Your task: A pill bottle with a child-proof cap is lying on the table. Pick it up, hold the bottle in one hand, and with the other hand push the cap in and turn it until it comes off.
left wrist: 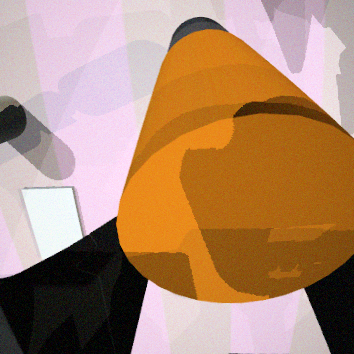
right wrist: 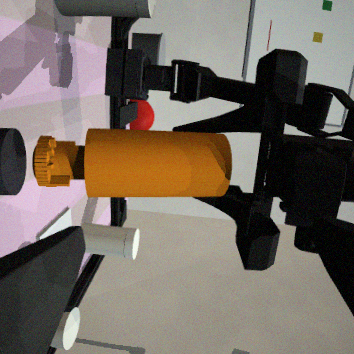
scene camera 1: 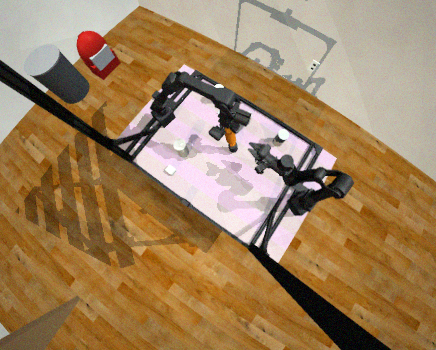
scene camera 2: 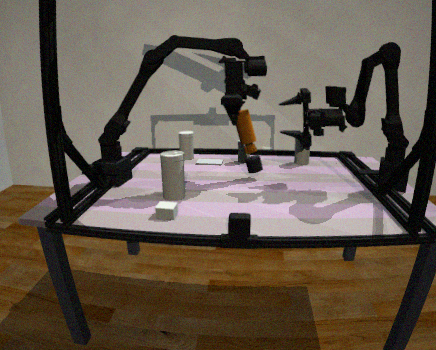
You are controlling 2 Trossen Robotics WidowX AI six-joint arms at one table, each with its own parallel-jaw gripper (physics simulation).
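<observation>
The orange pill bottle [scene camera 1: 230, 138] [scene camera 2: 246, 126] [left wrist: 210, 190] [right wrist: 157, 162] is held in the air by my left gripper [scene camera 1: 228, 128] [scene camera 2: 238, 116] [right wrist: 170, 157], which is shut on its body near the base. The bottle tilts in scene camera 2, its ridged neck [scene camera 2: 251, 148] [right wrist: 46, 161] pointing down. The dark cap [scene camera 1: 232, 148] [scene camera 2: 254, 164] [left wrist: 200, 23] [right wrist: 10, 161] is off the bottle, a small gap beyond the neck; whether it touches the table is unclear. My right gripper [scene camera 1: 253, 157] [scene camera 2: 281, 118] is wide open and empty, to the right of the bottle.
Several pale cylinders stand on the table, including a large one [scene camera 1: 180, 147] [scene camera 2: 173, 176] at the left and one [scene camera 2: 301, 152] behind my right gripper. A white block [scene camera 1: 170, 170] [scene camera 2: 166, 210] lies near the front, and a flat white piece [scene camera 2: 209, 162] [left wrist: 52, 220] farther back.
</observation>
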